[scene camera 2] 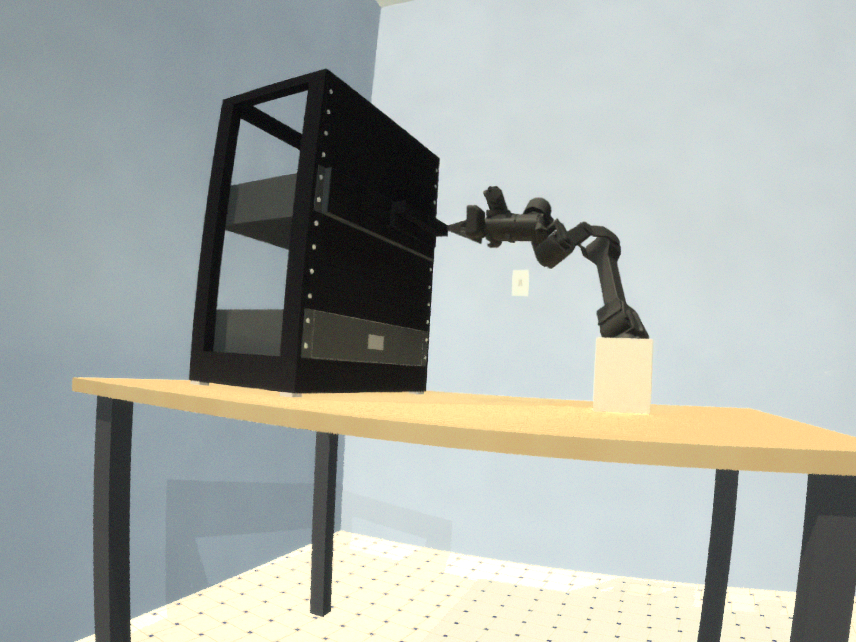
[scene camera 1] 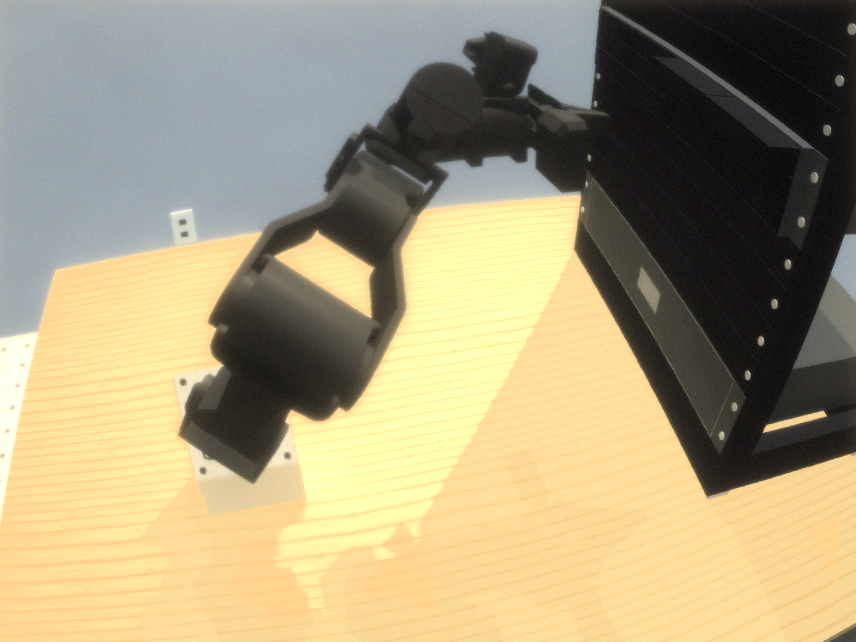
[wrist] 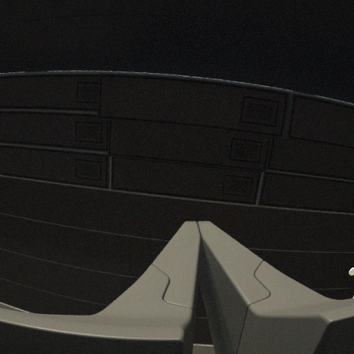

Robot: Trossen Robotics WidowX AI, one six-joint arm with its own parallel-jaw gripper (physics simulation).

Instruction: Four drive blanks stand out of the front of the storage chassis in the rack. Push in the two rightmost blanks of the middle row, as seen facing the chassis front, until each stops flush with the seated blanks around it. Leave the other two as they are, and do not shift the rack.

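Pixels of known places: gripper, between the fingertips: (scene camera 2: 447, 228) (scene camera 1: 609, 119); arm's base, origin of its link: (scene camera 2: 625, 362) (scene camera 1: 231, 427).
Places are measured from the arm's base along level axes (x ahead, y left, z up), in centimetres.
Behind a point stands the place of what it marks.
Observation:
The rack (scene camera 1: 760, 400) @(x 51.1, y -13.1, z 6.5 cm) (scene camera 2: 293, 276) @(x 53.6, y 37.3, z 11.7 cm) holds the dark storage chassis (scene camera 1: 802, 176) @(x 49.4, y -10.0, z 30.1 cm) (scene camera 2: 266, 196) @(x 65.6, y 33.8, z 29.0 cm). In the wrist view three rows of blanks show. The top blank (wrist: 175, 100) of the central visible column stands out and partly covers its left neighbour's square. The middle blank (wrist: 175, 141) below it may stand slightly proud; its depth is hard to tell. The bottom blank (wrist: 175, 180) looks seated. Right-hand blanks (wrist: 322, 120) are cut off by the view's edge. My gripper (wrist: 196, 232) (scene camera 2: 448, 229) @(x 38.0, y 6.3, z 27.4 cm) is shut and empty, its tips before the rack front. Contact is hidden.
Plain dark panels (wrist: 90, 220) lie below the chassis. A grey unit (scene camera 1: 681, 338) @(x 50.2, y 2.2, z 2.1 cm) (scene camera 2: 338, 338) @(x 50.8, y 25.7, z 1.6 cm) sits low in the rack. The rack and the arm's pale base block (scene camera 1: 255, 487) @(x 1.3, y -3.1, z -6.1 cm) (scene camera 2: 622, 376) @(x 0.1, y 4.4, z -2.8 cm) stand on the wooden table (scene camera 1: 387, 469) @(x 15.8, y 0.4, z -9.7 cm) (scene camera 2: 484, 414) @(x 18.5, y 31.8, z -9.7 cm).

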